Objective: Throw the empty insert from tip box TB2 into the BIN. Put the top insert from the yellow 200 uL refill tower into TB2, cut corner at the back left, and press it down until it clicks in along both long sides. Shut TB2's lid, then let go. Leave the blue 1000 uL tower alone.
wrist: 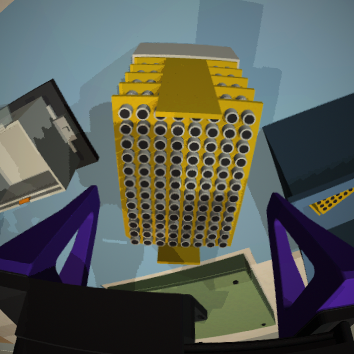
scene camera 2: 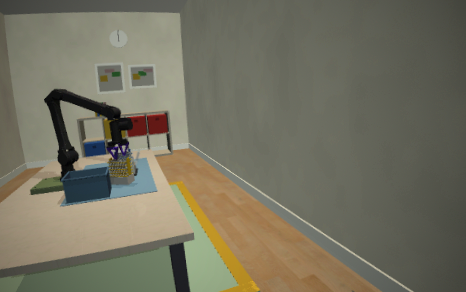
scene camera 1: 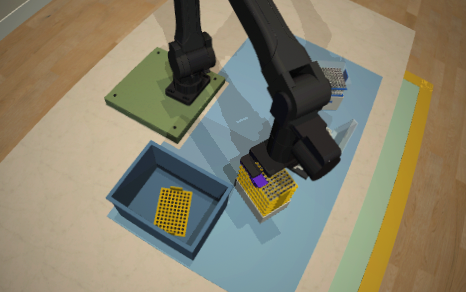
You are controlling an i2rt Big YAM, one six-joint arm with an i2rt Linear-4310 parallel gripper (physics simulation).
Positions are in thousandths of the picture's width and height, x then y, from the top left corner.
Scene:
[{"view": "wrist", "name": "my gripper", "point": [521,558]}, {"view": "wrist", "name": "tip box TB2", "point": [140,405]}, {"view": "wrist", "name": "dark blue bin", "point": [860,417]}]

